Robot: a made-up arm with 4 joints. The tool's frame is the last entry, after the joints.
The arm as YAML. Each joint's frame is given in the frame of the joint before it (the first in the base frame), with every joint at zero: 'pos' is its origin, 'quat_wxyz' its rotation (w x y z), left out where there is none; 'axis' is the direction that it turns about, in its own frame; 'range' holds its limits. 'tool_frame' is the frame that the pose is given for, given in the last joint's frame.
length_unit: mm
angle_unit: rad
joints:
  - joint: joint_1
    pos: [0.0, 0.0, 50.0]
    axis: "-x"
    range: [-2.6, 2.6]
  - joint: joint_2
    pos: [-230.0, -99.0, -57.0]
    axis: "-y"
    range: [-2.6, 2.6]
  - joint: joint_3
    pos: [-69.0, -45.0, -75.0]
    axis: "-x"
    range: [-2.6, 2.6]
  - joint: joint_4
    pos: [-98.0, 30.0, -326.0]
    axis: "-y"
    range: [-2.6, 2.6]
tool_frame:
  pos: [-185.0, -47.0, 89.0]
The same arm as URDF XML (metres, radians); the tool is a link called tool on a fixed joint. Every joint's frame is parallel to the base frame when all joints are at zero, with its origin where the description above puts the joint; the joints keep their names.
<robot name="arm">
  <joint name="tool_joint" type="fixed">
    <parent link="link4"/>
    <child link="tool"/>
    <origin xyz="-0.185 -0.047 0.089"/>
  </joint>
  <joint name="joint_4" type="revolute">
    <parent link="link3"/>
    <child link="link4"/>
    <origin xyz="-0.098 0.03 -0.326"/>
    <axis xyz="0 -1 0"/>
    <limit lower="-2.6" upper="2.6"/>
  </joint>
  <joint name="joint_3" type="revolute">
    <parent link="link2"/>
    <child link="link3"/>
    <origin xyz="-0.069 -0.045 -0.075"/>
    <axis xyz="-1 0 0"/>
    <limit lower="-2.6" upper="2.6"/>
  </joint>
  <joint name="joint_2" type="revolute">
    <parent link="link1"/>
    <child link="link2"/>
    <origin xyz="-0.23 -0.099 -0.057"/>
    <axis xyz="0 -1 0"/>
    <limit lower="-2.6" upper="2.6"/>
  </joint>
  <joint name="joint_1" type="revolute">
    <parent link="base"/>
    <child link="link1"/>
    <origin xyz="0 0 0.05"/>
    <axis xyz="-1 0 0"/>
    <limit lower="-2.6" upper="2.6"/>
  </joint>
  <link name="base"/>
  <link name="link1"/>
  <link name="link2"/>
  <link name="link3"/>
  <link name="link4"/>
  <link name="tool"/>
</robot>

